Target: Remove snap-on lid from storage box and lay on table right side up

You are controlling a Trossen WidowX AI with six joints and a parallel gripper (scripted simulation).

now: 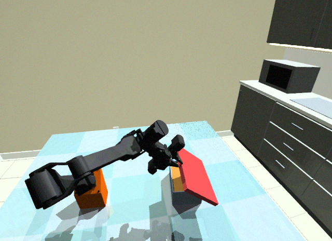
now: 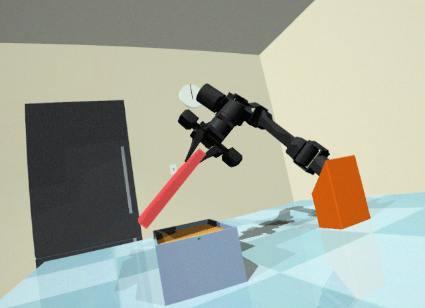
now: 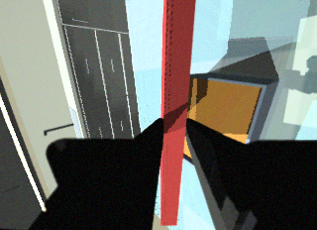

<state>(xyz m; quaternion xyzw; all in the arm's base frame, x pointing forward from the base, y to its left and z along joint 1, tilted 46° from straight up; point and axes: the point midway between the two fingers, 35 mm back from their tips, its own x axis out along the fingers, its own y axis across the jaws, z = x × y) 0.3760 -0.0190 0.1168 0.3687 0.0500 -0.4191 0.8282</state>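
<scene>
Right now my gripper tip is 6 cm short of the red lid, 1 cm to the left of it and 5 cm above it. Also, from my gripper tip: storage box 5 cm ahead, 7 cm to the left, 19 cm below.
</scene>
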